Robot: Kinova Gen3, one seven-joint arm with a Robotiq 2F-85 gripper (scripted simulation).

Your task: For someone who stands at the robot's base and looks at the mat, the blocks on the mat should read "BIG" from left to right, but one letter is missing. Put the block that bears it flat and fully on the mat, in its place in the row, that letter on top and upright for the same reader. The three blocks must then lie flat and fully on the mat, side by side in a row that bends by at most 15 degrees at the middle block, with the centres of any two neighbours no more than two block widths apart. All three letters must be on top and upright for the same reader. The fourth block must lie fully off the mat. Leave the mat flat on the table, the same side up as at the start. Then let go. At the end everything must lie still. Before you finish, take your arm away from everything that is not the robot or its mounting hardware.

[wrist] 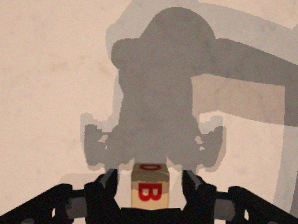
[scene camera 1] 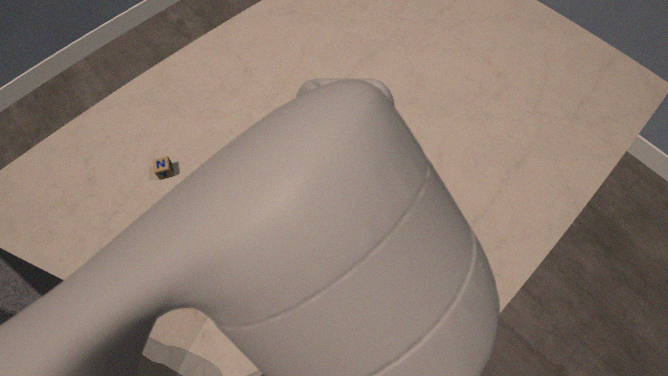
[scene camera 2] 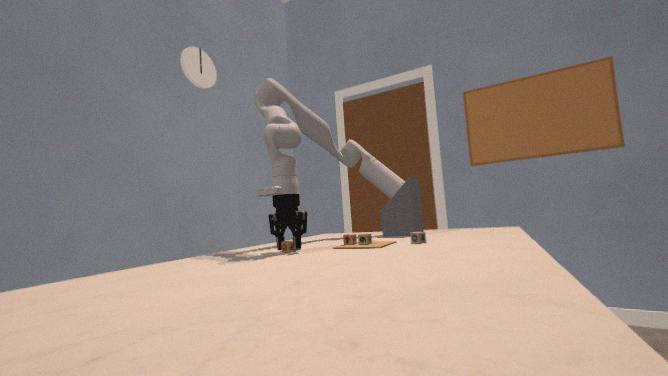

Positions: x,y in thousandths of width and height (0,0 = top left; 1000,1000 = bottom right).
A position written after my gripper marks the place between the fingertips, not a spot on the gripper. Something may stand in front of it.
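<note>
I can see a B block (wrist: 505,815). I can also see my own gripper (scene camera 2: 432,666), and the wrist view shows me that gripper (wrist: 505,806) too.
</note>
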